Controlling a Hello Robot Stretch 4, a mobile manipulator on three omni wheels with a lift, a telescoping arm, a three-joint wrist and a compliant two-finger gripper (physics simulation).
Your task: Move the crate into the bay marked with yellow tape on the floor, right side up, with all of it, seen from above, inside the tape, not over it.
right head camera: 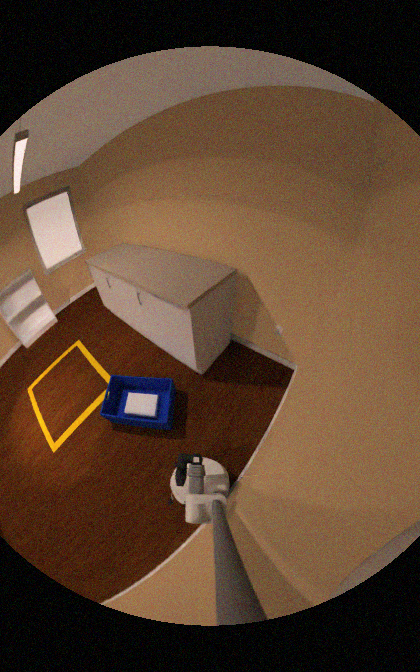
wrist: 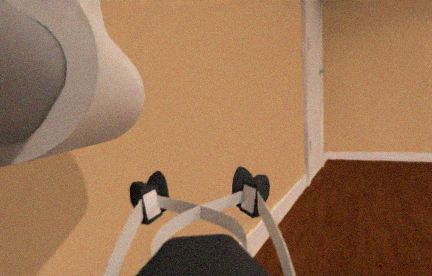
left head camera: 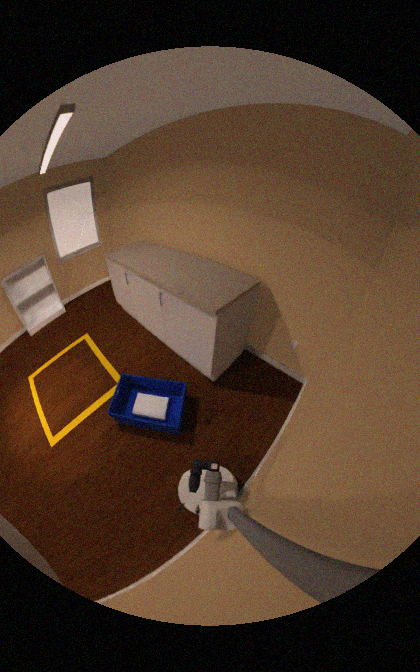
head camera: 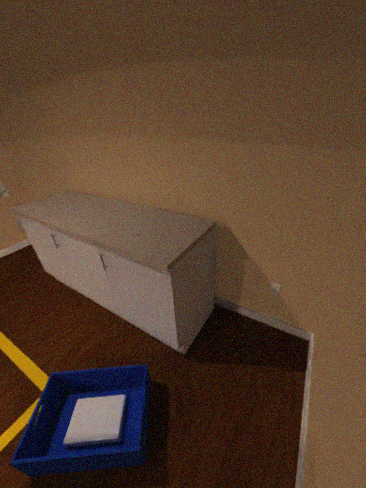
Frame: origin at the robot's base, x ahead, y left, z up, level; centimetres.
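Seen in the pictures: gripper, fingertip midpoint: [wrist: 200, 184].
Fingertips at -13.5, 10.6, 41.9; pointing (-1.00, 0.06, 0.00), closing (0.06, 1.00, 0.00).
Pixels of each thing's top centre, then the offset from my fingertips to it, as dx, dy, dz.
- blue crate at its top centre: [head camera: 89, 405] +78.7, +44.5, -22.6
- floor with a white flat block, top centre: [head camera: 96, 417] +78.7, +44.5, -37.5
The blue crate [head camera: 80, 465] [left head camera: 147, 426] [right head camera: 137, 424] stands upright on the floor with a white flat block [head camera: 96, 419] [left head camera: 150, 406] [right head camera: 141, 404] lying inside. Its left side is at the near right corner of the bay of yellow tape [head camera: 20, 356] [left head camera: 75, 425] [right head camera: 75, 430], and it covers or touches the tape's corner; the rest of it is outside the bay. My gripper [wrist: 200, 184] is open and empty, its two dark fingertips apart in front of a bare wall. It is close to my base, apart from the crate.
A long white cabinet [head camera: 115, 285] [left head camera: 167, 320] [right head camera: 145, 315] stands against the wall behind the crate. A small white shelf unit [left head camera: 22, 315] [right head camera: 17, 332] stands beyond the bay. A wall runs close beside my base [left head camera: 187, 492] [right head camera: 180, 485]. The wrist view shows a white door frame [wrist: 313, 90].
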